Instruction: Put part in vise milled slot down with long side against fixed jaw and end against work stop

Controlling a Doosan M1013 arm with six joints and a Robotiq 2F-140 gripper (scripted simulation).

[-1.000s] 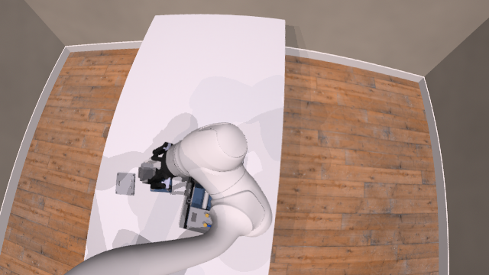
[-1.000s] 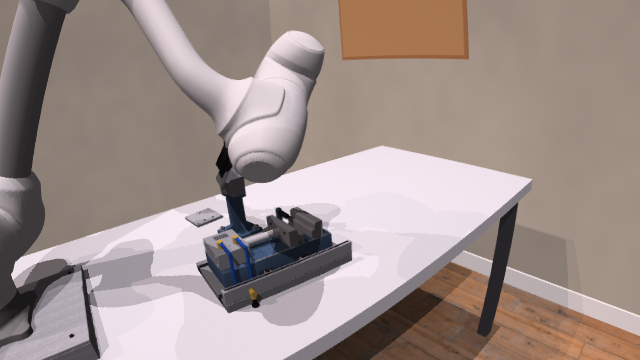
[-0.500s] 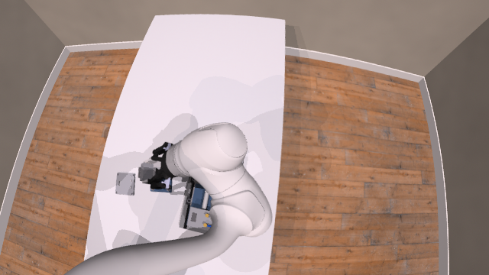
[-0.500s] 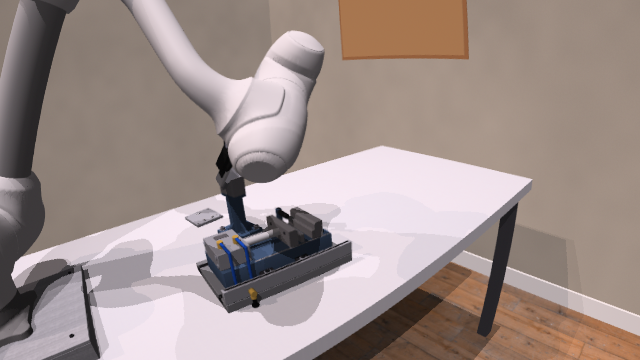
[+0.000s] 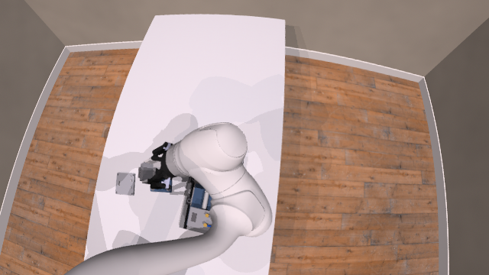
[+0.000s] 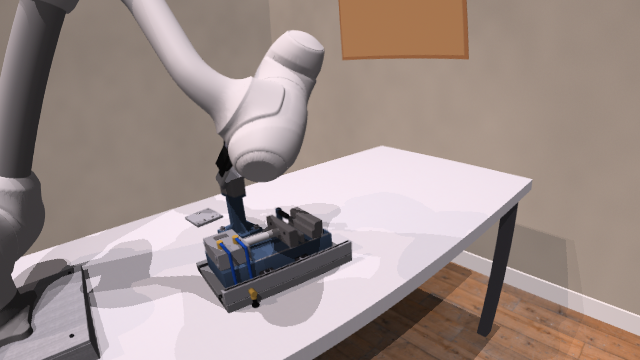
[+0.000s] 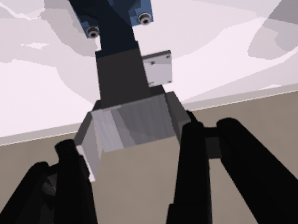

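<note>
The blue post lies 12 cm below my hand and 2 cm to the left of it. Also, from my hand: part: 2 cm to the left, 2 cm below; moving jaw: 19 cm to the right, 10 cm below, 1 cm ahead; cylinder rod: 19 cm to the right, 10 cm below, 5 cm behind.
</note>
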